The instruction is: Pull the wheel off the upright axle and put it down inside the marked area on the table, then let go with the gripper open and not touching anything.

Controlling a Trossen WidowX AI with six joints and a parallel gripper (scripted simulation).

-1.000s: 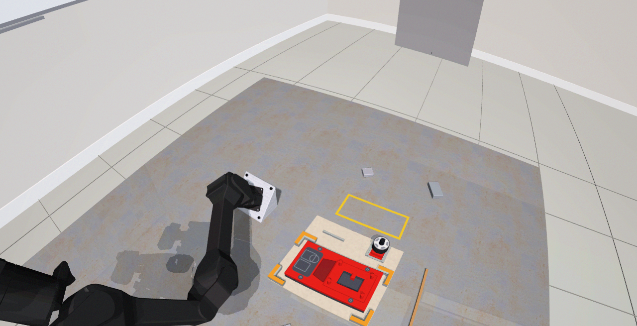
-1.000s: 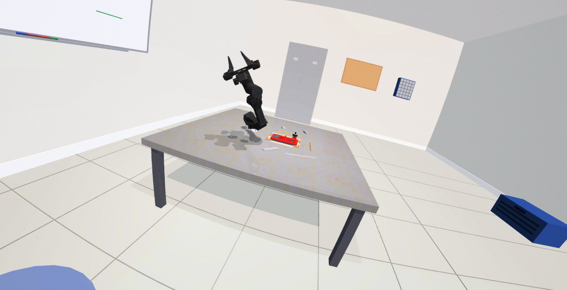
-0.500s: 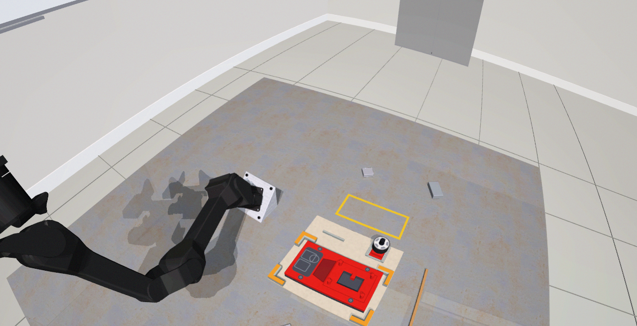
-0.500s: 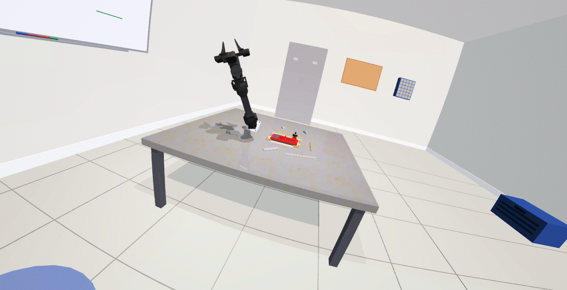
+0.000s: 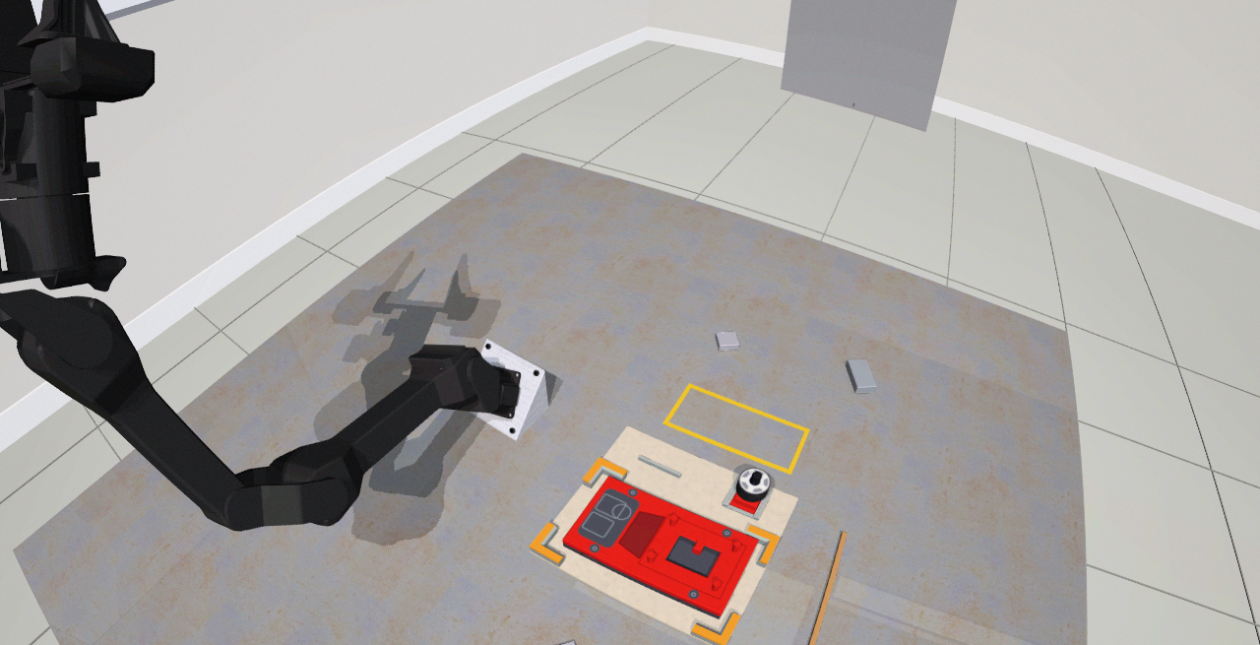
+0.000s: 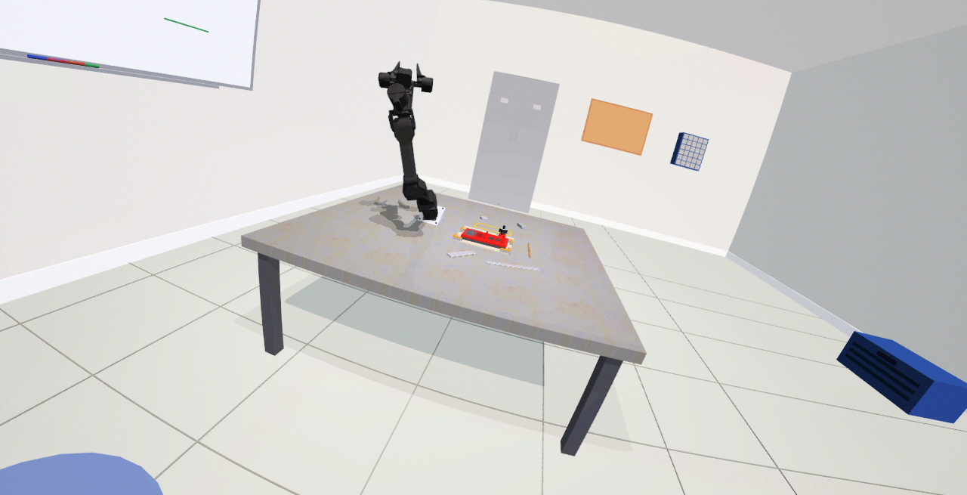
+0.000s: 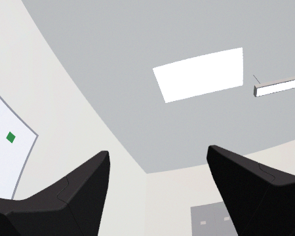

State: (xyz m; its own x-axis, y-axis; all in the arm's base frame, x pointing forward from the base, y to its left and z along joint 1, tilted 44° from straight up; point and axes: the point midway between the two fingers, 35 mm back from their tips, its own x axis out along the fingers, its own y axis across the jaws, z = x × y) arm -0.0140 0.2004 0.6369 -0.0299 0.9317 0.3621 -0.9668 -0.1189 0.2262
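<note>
My gripper tip is 620 mm above the wheel, 480 mm short of it and 260 mm to the right of it. The rest, counted from my gripper tip: grey block: 650 mm below, 600 mm ahead, 530 mm to the left; black axle: 620 mm below, 480 mm ahead, 260 mm to the left; thin orange rod: 650 mm below, 610 mm ahead, 160 mm to the left.
</note>
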